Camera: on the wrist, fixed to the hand. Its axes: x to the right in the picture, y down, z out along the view.
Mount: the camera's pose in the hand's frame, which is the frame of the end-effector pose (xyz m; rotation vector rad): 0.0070 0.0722 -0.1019 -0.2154 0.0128 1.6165
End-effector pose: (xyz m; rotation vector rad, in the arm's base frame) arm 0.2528 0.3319 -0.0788 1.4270 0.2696 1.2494
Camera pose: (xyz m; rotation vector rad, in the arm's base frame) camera 0.1417 0.3736 -0.0392 1.3333 -1.2319 2.3970
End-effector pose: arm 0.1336 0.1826 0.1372 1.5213 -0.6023 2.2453
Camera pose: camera 0.0144 0.1765 0.0998 -0.4901 1.5461 -1.6669
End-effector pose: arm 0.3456 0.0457 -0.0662 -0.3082 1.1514 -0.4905
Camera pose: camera 0.2690 0.1053 -0.1450 0.4757 1.1113 1.0506
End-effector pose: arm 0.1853 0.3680 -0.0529 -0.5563 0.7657 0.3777
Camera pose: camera 0.0977 0.3652 -0.1421 -0.0076 1.0704 1.9559
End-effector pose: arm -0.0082 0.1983 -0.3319 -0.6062 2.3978 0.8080
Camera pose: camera -0.0884 0.1822 -0.2373 -1.3915 -2.2513 -1.4582
